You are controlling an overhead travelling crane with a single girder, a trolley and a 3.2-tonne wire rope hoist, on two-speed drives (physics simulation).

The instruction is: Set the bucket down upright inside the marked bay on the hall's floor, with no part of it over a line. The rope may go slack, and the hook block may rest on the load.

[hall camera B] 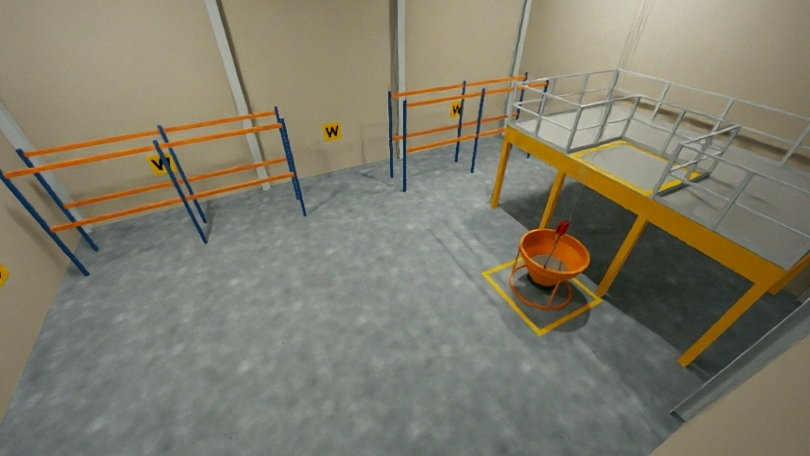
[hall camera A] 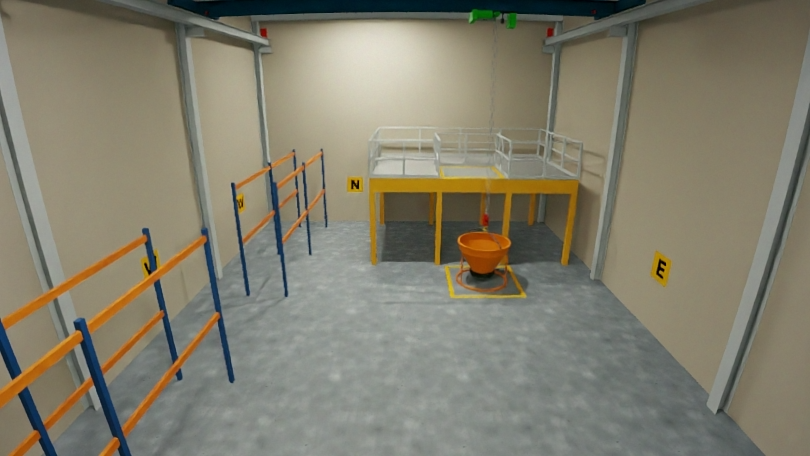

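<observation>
The orange bucket [hall camera A: 482,253] [hall camera B: 552,272] stands upright, its round foot ring on or very close to the floor; exact contact cannot be told. The ring shows inside the yellow lines of the marked bay [hall camera A: 488,296] [hall camera B: 512,305] in both views, with floor between ring and lines. The wide bowl overhangs higher up. My red hook block [hall camera A: 485,220] [hall camera B: 562,228] is above the bowl, connected to the bucket by thin dark lifting gear that slants down into it. The hook's small details are too small to make out. Whether the rope is taut or slack cannot be told.
A yellow platform [hall camera A: 473,185] [hall camera B: 649,207] with grey railings stands just behind the bay, its legs close to it. Blue and orange racks [hall camera A: 277,226] [hall camera B: 404,147] line the west wall. The green hoist trolley [hall camera A: 492,16] hangs under the blue girder [hall camera A: 368,7].
</observation>
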